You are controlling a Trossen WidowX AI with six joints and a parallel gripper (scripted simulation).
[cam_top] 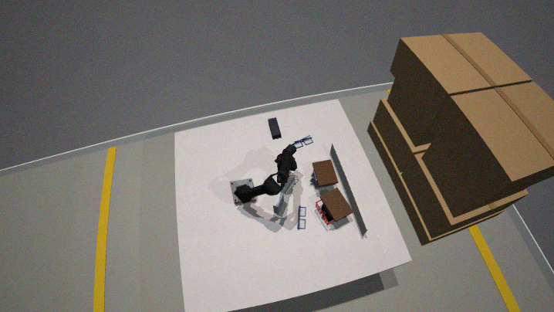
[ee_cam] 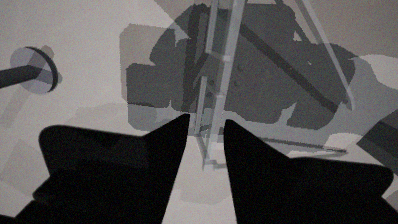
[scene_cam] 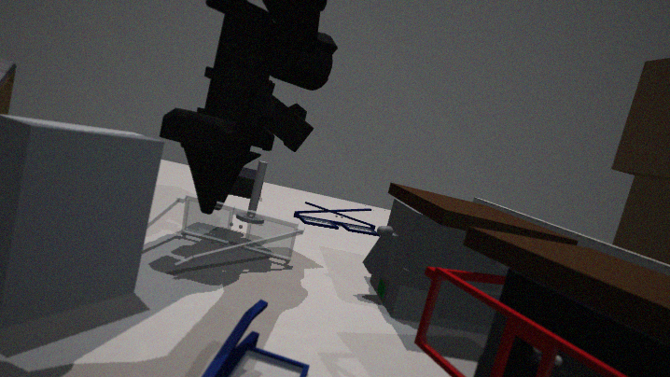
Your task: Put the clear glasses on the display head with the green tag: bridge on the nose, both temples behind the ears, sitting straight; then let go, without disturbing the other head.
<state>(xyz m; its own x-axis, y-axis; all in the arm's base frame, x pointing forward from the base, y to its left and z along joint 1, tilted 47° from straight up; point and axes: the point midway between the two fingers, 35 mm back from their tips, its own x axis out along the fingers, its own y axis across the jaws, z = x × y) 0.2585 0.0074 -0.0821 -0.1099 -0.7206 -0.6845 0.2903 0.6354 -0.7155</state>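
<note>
My gripper tip is 14 cm to the right of the small post, 5 cm short of it and 1 cm above it. From my gripper tip the other things lie so: black box (40 cm to the left, 5 cm ahead, 2 cm below); grey block (19 cm to the right, 8 cm behind, 2 cm above); grey display head (21 cm ahead, 9 cm to the right, 2 cm above).
</note>
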